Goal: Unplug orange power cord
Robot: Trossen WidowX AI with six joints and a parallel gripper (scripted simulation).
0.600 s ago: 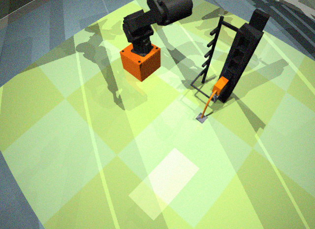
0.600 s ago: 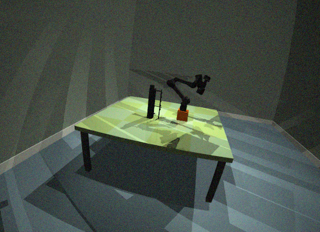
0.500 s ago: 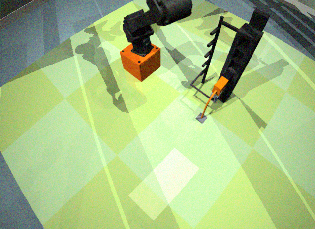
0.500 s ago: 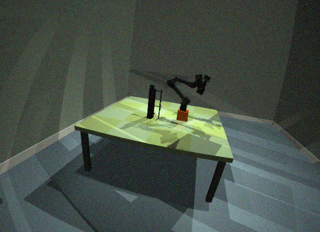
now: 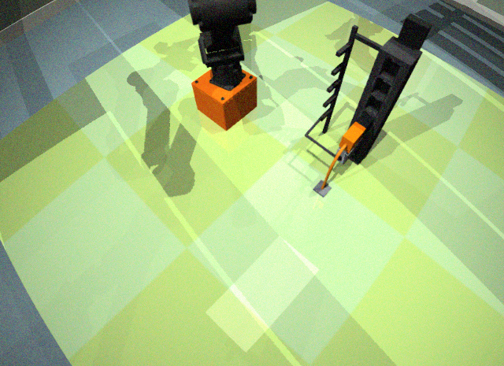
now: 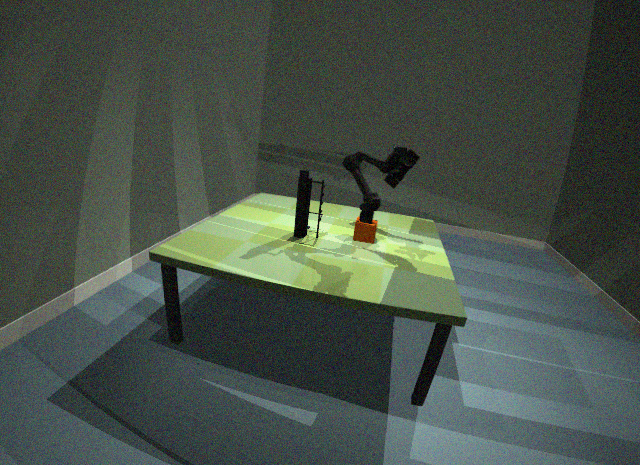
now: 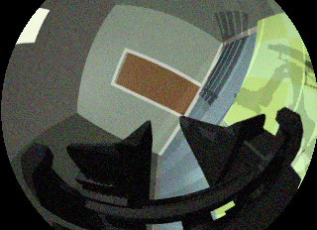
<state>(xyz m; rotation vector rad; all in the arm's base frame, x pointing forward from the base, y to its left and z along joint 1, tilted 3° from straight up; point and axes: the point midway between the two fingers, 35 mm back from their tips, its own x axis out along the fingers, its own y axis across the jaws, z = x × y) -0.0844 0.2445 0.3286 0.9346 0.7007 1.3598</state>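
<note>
Now: gripper tip 42 cm short of the orange plug, 28 cm to the left of it and 28 cm above it.
</note>
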